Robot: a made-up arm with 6 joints. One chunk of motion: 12 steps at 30 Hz.
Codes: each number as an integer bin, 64 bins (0 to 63) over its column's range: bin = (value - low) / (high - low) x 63, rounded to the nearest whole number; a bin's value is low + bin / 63 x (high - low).
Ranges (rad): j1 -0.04..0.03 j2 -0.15..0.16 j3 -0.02..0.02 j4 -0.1..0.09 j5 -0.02..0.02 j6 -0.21..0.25
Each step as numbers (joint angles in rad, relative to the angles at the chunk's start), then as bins.
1 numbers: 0.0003 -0.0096 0.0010 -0.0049 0.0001 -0.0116
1 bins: 36 29 33 32 32 27
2 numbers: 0.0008 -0.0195 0.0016 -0.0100 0.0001 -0.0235
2 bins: 37 27 34 30 32 26
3 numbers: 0.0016 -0.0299 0.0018 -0.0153 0.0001 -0.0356
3 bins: 37 24 34 28 32 24
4 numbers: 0.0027 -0.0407 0.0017 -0.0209 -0.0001 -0.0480
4 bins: 38 22 34 26 31 22
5 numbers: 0.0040 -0.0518 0.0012 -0.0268 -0.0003 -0.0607
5 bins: 40 20 33 24 31 20
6 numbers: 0.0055 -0.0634 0.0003 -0.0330 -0.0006 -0.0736
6 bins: 41 18 32 22 31 19
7 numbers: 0.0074 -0.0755 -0.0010 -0.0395 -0.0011 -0.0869
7 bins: 43 15 30 20 30 17
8 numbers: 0.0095 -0.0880 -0.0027 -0.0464 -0.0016 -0.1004
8 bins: 45 13 27 18 29 15
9 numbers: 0.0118 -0.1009 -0.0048 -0.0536 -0.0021 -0.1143
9 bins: 47 10 24 15 28 13
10 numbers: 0.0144 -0.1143 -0.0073 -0.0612 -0.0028 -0.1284
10 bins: 49 7 20 13 27 11
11 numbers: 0.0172 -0.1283 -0.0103 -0.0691 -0.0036 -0.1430
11 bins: 51 4 15 10 26 9
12 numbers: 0.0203 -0.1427 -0.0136 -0.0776 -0.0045 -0.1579
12 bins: 54 1 10 7 24 7
